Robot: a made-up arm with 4 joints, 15 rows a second.
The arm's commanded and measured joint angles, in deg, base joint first. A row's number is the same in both.
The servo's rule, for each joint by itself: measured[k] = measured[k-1] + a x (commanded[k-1-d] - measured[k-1]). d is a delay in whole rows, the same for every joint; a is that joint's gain. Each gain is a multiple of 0.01, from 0.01 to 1. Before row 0 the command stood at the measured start. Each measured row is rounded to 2 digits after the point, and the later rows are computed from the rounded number. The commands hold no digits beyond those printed.
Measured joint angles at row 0: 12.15 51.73 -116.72 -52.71
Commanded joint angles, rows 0 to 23: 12.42 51.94 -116.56 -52.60; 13.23 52.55 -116.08 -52.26; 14.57 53.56 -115.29 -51.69; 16.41 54.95 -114.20 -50.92; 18.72 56.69 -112.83 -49.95; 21.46 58.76 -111.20 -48.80; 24.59 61.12 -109.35 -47.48; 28.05 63.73 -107.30 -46.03; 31.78 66.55 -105.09 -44.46; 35.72 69.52 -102.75 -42.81; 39.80 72.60 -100.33 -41.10; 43.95 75.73 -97.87 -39.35; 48.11 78.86 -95.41 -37.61; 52.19 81.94 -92.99 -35.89; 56.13 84.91 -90.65 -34.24; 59.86 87.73 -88.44 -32.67; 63.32 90.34 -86.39 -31.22; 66.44 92.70 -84.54 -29.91; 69.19 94.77 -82.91 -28.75; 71.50 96.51 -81.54 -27.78; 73.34 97.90 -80.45 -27.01; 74.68 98.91 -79.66 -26.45; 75.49 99.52 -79.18 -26.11; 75.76 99.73 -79.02 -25.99
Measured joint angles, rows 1 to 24: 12.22 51.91 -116.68 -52.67; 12.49 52.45 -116.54 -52.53; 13.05 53.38 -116.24 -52.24; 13.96 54.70 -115.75 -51.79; 15.25 56.37 -115.05 -51.16; 16.93 58.38 -114.13 -50.36; 19.00 60.68 -112.98 -49.38; 21.44 63.24 -111.62 -48.24; 24.23 66.02 -110.05 -46.95; 27.33 68.96 -108.30 -45.54; 30.70 72.02 -106.39 -44.03; 34.28 75.14 -104.35 -42.44; 38.01 78.26 -102.20 -40.80; 41.84 81.35 -99.99 -39.13; 45.70 84.34 -97.75 -37.47; 49.52 87.19 -95.52 -35.84; 53.25 89.84 -93.33 -34.27; 56.81 92.24 -91.22 -32.79; 60.15 94.37 -89.23 -31.42; 63.21 96.17 -87.38 -30.18; 65.95 97.62 -85.72 -29.10; 68.31 98.70 -84.27 -28.20; 70.25 99.39 -83.05 -27.49; 71.74 99.68 -82.08 -26.98
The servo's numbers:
d 0
a 0.27 0.84 0.24 0.34

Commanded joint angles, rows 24 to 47: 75.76 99.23 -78.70 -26.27; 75.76 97.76 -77.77 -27.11; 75.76 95.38 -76.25 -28.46; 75.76 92.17 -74.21 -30.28; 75.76 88.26 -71.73 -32.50; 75.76 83.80 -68.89 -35.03; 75.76 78.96 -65.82 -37.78; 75.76 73.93 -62.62 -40.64; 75.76 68.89 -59.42 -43.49; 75.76 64.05 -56.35 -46.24; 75.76 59.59 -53.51 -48.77; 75.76 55.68 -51.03 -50.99; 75.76 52.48 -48.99 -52.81; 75.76 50.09 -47.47 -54.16; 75.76 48.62 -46.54 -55.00; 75.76 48.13 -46.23 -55.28; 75.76 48.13 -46.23 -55.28; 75.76 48.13 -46.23 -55.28; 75.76 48.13 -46.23 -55.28; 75.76 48.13 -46.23 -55.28; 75.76 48.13 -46.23 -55.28; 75.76 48.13 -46.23 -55.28; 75.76 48.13 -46.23 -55.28; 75.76 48.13 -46.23 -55.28
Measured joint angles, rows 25 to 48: 72.83 99.30 -81.27 -26.74; 73.62 98.01 -80.43 -26.87; 74.20 95.80 -79.43 -27.41; 74.62 92.75 -78.18 -28.39; 74.93 88.98 -76.63 -29.79; 75.15 84.63 -74.77 -31.57; 75.31 79.87 -72.62 -33.68; 75.43 74.88 -70.22 -36.05; 75.52 69.85 -67.63 -38.58; 75.58 64.98 -64.92 -41.18; 75.63 60.45 -62.18 -43.76; 75.67 56.44 -59.50 -46.22; 75.69 53.11 -56.98 -48.46; 75.71 50.57 -54.70 -50.40; 75.72 48.93 -52.74 -51.96; 75.73 48.26 -51.18 -53.09; 75.74 48.15 -49.99 -53.83; 75.75 48.13 -49.09 -54.32; 75.75 48.13 -48.40 -54.65; 75.75 48.13 -47.88 -54.86; 75.75 48.13 -47.48 -55.00; 75.75 48.13 -47.18 -55.10; 75.75 48.13 -46.95 -55.16; 75.75 48.13 -46.78 -55.20
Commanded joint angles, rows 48 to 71: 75.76 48.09 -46.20 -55.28; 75.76 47.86 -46.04 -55.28; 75.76 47.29 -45.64 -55.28; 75.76 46.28 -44.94 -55.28; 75.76 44.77 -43.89 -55.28; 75.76 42.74 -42.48 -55.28; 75.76 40.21 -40.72 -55.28; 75.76 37.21 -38.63 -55.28; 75.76 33.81 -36.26 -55.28; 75.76 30.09 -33.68 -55.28; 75.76 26.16 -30.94 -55.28; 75.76 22.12 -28.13 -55.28; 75.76 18.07 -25.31 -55.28; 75.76 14.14 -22.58 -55.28; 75.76 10.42 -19.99 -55.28; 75.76 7.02 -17.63 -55.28; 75.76 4.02 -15.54 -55.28; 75.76 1.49 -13.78 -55.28; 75.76 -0.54 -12.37 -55.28; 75.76 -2.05 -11.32 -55.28; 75.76 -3.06 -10.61 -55.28; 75.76 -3.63 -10.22 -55.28; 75.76 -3.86 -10.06 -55.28; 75.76 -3.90 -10.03 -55.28
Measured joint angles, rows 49 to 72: 75.75 48.10 -46.64 -55.23; 75.75 47.90 -46.50 -55.25; 75.75 47.39 -46.29 -55.26; 75.75 46.46 -45.97 -55.27; 75.75 45.04 -45.47 -55.27; 75.75 43.11 -44.75 -55.27; 75.75 40.67 -43.78 -55.27; 75.75 37.76 -42.54 -55.27; 75.75 34.44 -41.03 -55.27; 75.75 30.79 -39.27 -55.27; 75.75 26.90 -37.27 -55.27; 75.75 22.88 -35.08 -55.27; 75.75 18.84 -32.74 -55.27; 75.75 14.89 -30.30 -55.27; 75.75 11.14 -27.83 -55.27; 75.75 7.68 -25.38 -55.27; 75.75 4.61 -23.02 -55.27; 75.75 1.99 -20.80 -55.27; 75.75 -0.14 -18.78 -55.27; 75.75 -1.74 -16.99 -55.27; 75.75 -2.85 -15.46 -55.27; 75.75 -3.51 -14.20 -55.27; 75.75 -3.80 -13.21 -55.27; 75.75 -3.88 -12.45 -55.27
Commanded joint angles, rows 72 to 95: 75.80 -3.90 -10.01 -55.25; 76.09 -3.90 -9.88 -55.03; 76.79 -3.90 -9.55 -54.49; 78.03 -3.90 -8.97 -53.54; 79.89 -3.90 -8.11 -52.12; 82.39 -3.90 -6.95 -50.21; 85.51 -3.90 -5.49 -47.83; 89.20 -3.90 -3.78 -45.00; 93.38 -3.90 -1.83 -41.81; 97.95 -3.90 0.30 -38.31; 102.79 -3.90 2.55 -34.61; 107.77 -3.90 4.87 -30.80; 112.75 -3.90 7.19 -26.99; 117.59 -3.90 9.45 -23.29; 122.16 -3.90 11.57 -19.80; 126.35 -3.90 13.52 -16.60; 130.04 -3.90 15.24 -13.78; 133.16 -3.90 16.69 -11.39; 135.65 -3.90 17.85 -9.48; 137.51 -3.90 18.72 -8.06; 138.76 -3.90 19.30 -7.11; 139.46 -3.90 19.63 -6.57; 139.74 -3.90 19.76 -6.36; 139.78 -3.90 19.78 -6.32
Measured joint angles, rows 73 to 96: 75.76 -3.90 -11.86 -55.26; 75.85 -3.90 -11.38 -55.18; 76.10 -3.90 -10.94 -54.95; 76.62 -3.90 -10.47 -54.47; 77.50 -3.90 -9.90 -53.67; 78.82 -3.90 -9.19 -52.49; 80.63 -3.90 -8.30 -50.91; 82.94 -3.90 -7.22 -48.90; 85.76 -3.90 -5.93 -46.49; 89.05 -3.90 -4.43 -43.71; 92.76 -3.90 -2.75 -40.62; 96.81 -3.90 -0.92 -37.28; 101.11 -3.90 1.03 -33.78; 105.56 -3.90 3.05 -30.21; 110.04 -3.90 5.09 -26.67; 114.44 -3.90 7.11 -23.25; 118.65 -3.90 9.06 -20.03; 122.57 -3.90 10.89 -17.09; 126.10 -3.90 12.56 -14.50; 129.18 -3.90 14.04 -12.31; 131.77 -3.90 15.30 -10.54; 133.85 -3.90 16.34 -9.19; 135.44 -3.90 17.16 -8.23; 136.61 -3.90 17.79 -7.58
